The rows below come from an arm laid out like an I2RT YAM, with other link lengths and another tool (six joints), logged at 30 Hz.
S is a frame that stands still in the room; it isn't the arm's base.
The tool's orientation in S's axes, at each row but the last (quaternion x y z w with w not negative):
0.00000, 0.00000, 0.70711, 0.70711
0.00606, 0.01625, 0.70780, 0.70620
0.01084, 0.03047, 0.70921, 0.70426
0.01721, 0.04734, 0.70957, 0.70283
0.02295, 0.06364, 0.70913, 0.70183
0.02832, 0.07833, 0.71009, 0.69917
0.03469, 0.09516, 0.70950, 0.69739
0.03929, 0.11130, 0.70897, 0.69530
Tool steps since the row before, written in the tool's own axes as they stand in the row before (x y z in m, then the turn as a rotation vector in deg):
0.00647, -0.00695, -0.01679, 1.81, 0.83, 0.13
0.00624, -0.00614, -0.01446, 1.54, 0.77, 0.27
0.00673, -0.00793, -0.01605, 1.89, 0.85, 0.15
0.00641, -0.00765, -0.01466, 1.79, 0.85, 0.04
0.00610, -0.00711, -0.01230, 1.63, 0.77, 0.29
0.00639, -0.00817, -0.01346, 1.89, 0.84, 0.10
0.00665, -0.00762, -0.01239, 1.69, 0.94, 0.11
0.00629, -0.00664, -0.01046, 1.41, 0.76, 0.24
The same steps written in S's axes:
0.00695, 0.00647, -0.01679, -0.83, 1.81, 0.13
0.00567, 0.00604, -0.01473, -0.76, 1.54, 0.27
0.00693, 0.00633, -0.01667, -0.85, 1.89, 0.15
0.00621, 0.00583, -0.01555, -0.86, 1.78, 0.04
0.00547, 0.00542, -0.01340, -0.75, 1.64, 0.29
0.00593, 0.00549, -0.01495, -0.85, 1.88, 0.09
0.00507, 0.00562, -0.01409, -0.95, 1.68, 0.14
0.00410, 0.00523, -0.01220, -0.73, 1.42, 0.26

